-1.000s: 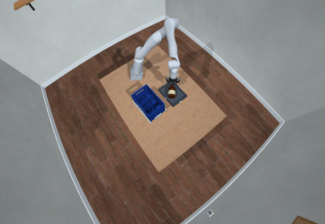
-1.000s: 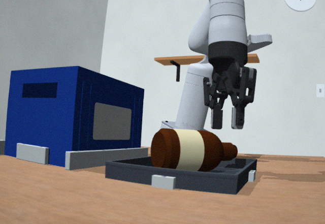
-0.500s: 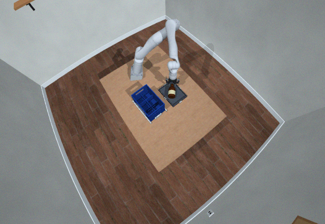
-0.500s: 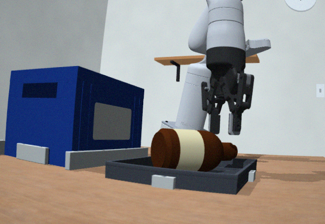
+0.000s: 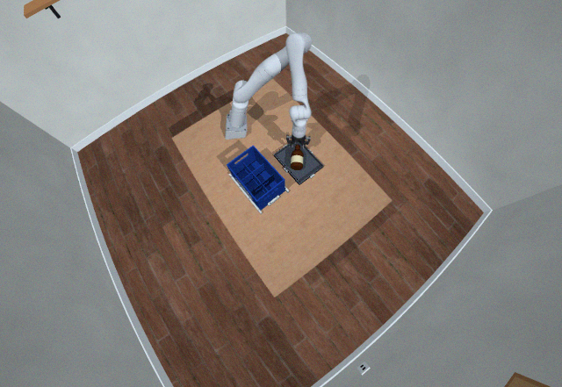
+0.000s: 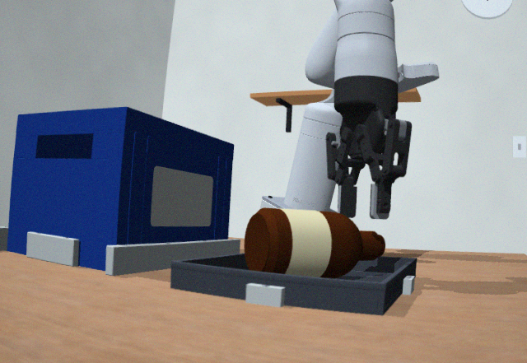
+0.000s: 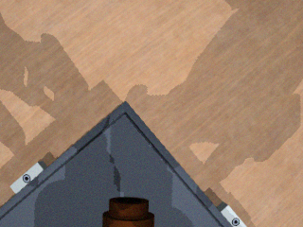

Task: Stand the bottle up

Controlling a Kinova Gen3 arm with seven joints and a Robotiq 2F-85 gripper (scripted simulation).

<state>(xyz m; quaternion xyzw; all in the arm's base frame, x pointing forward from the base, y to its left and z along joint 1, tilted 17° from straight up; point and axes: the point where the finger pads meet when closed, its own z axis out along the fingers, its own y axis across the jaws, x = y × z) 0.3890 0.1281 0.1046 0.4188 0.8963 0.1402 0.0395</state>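
Now: hand 3 cm short of the brown bottle, 4 cm to the left of it and 5 cm above it. The rest, counted from my hand: blue crate: 2 cm behind, 32 cm to the right; then tray: 5 cm ahead, 4 cm to the right, 7 cm below.
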